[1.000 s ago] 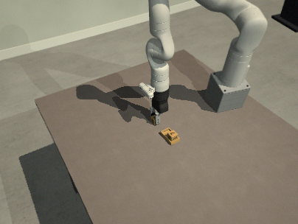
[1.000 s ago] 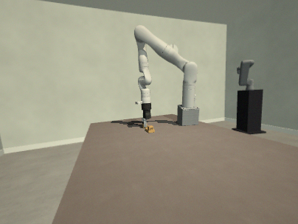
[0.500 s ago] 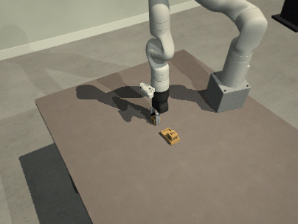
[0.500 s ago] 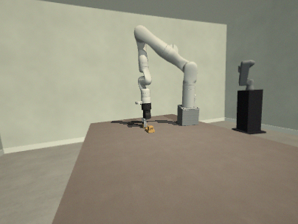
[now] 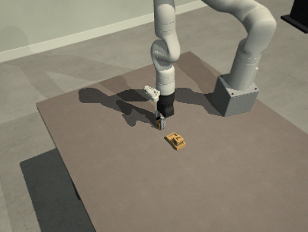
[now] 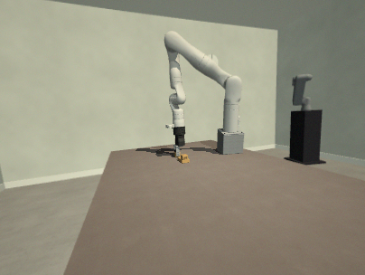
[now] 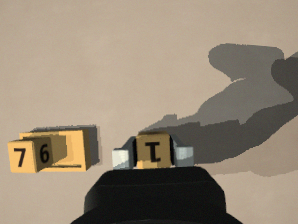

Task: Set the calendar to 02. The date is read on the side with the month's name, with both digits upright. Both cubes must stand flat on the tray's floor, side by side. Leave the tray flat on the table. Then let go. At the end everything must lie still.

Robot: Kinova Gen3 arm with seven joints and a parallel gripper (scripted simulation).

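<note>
Right now the orange cube is 10 mm below my hand. Also, from my hand: tray (110 mm to the left, 30 mm behind, 20 mm below).
</note>
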